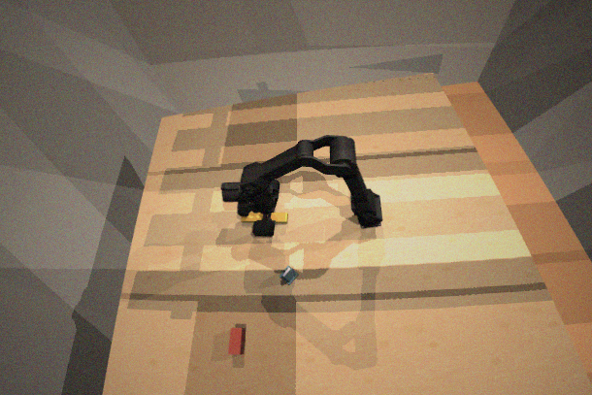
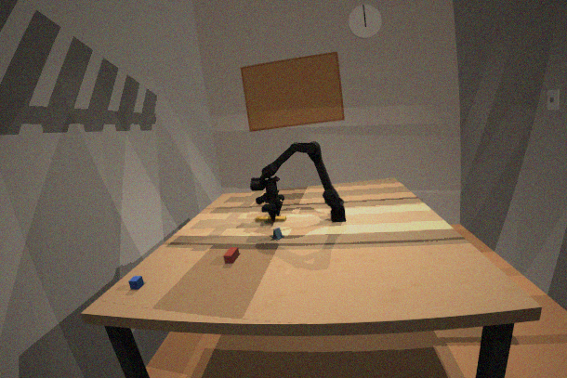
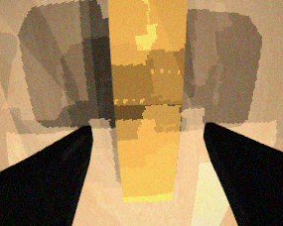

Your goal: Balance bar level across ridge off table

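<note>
Right now the yellow bar is 30 mm ahead of my gripper tip. The rest, counted from my gripper tip: red block: 370 mm to the left, 120 mm ahead, 10 mm above; small blue cube: 550 mm to the left, 420 mm ahead, 10 mm above.
</note>
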